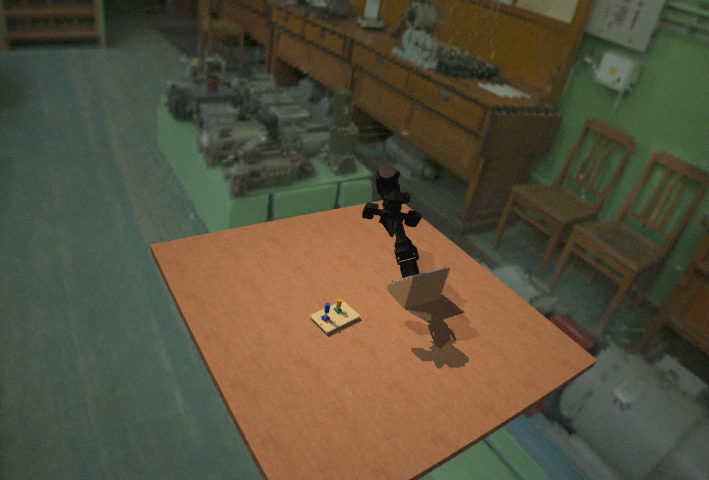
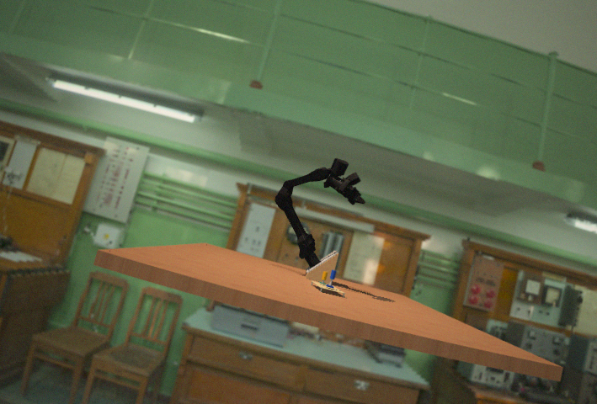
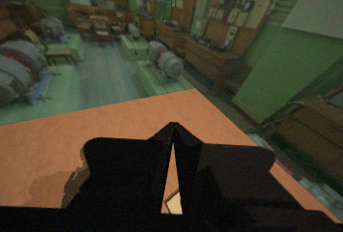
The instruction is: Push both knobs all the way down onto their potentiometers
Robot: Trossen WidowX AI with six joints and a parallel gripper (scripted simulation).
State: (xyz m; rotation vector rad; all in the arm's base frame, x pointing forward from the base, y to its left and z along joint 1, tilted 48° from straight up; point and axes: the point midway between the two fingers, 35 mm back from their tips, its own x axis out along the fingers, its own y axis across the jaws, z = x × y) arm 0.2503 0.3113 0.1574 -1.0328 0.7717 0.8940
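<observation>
My gripper tip is now 80 mm short of the yellow knob, 100 mm to the left of it and 340 mm above it. Round my gripper tip: blue knob 150 mm ahead, 70 mm to the right, 330 mm below.
</observation>
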